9 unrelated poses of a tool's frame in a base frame.
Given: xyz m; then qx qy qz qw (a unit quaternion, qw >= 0).
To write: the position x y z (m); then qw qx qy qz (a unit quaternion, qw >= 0). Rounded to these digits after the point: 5 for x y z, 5 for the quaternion.
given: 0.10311 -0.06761 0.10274 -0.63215 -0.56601 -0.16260 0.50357
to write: 0.10311 -0.06761 0.10274 0.50357 -0.63215 -0.56601 -0.16260
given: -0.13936 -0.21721 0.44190 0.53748 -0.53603 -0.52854 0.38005
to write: -0.13936 -0.21721 0.44190 0.38005 0.53748 -0.53603 -0.52854
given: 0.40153 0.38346 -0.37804 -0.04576 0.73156 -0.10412 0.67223
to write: 0.40153 0.38346 -0.37804 0.67223 -0.04576 0.73156 -0.10412
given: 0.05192 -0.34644 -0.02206 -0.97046 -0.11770 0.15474 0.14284
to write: 0.05192 -0.34644 -0.02206 0.14284 -0.97046 -0.11770 0.15474
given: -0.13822 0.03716 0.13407 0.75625 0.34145 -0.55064 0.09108
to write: -0.13822 0.03716 0.13407 0.09108 0.75625 0.34145 -0.55064
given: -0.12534 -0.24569 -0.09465 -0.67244 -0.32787 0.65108 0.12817
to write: -0.12534 -0.24569 -0.09465 0.12817 -0.67244 -0.32787 0.65108
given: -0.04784 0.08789 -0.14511 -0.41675 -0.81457 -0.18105 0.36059
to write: -0.04784 0.08789 -0.14511 0.36059 -0.41675 -0.81457 -0.18105
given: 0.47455 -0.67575 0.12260 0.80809 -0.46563 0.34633 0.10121
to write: 0.47455 -0.67575 0.12260 0.10121 0.80809 -0.46563 0.34633
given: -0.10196 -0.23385 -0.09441 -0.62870 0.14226 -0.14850 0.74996
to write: -0.10196 -0.23385 -0.09441 0.74996 -0.62870 0.14226 -0.14850
